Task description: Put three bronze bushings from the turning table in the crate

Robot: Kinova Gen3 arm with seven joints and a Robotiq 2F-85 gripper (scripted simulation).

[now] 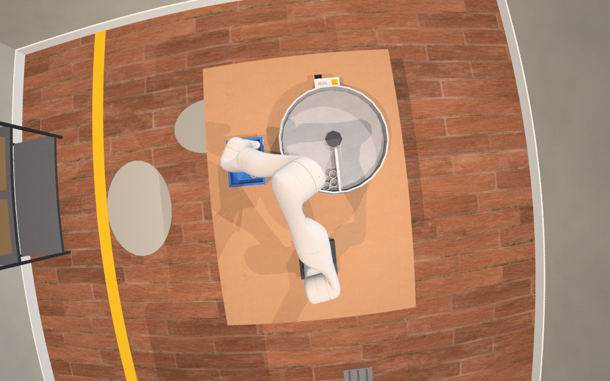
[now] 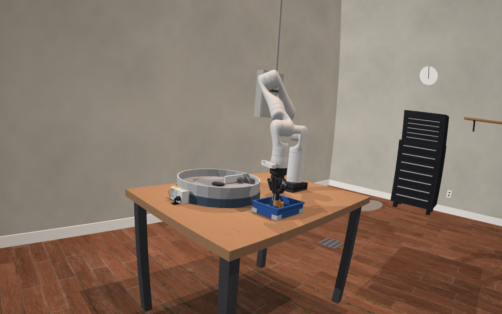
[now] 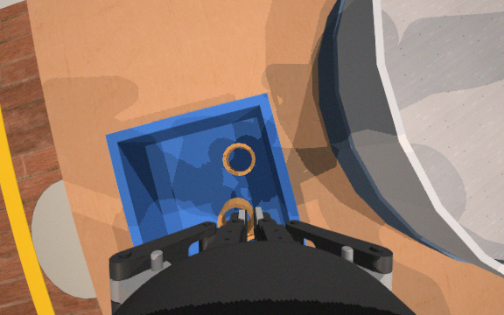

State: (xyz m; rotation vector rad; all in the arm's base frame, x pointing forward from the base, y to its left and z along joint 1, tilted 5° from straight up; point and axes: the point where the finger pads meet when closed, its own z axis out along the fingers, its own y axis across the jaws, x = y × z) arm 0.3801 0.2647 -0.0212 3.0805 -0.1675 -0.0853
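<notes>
Right now my hand is 30 mm to the right of the blue crate, 30 mm above it and 10 mm short of it. The rest, counted from my hand: turning table: 310 mm to the right, 110 mm ahead, 10 mm below.
</notes>
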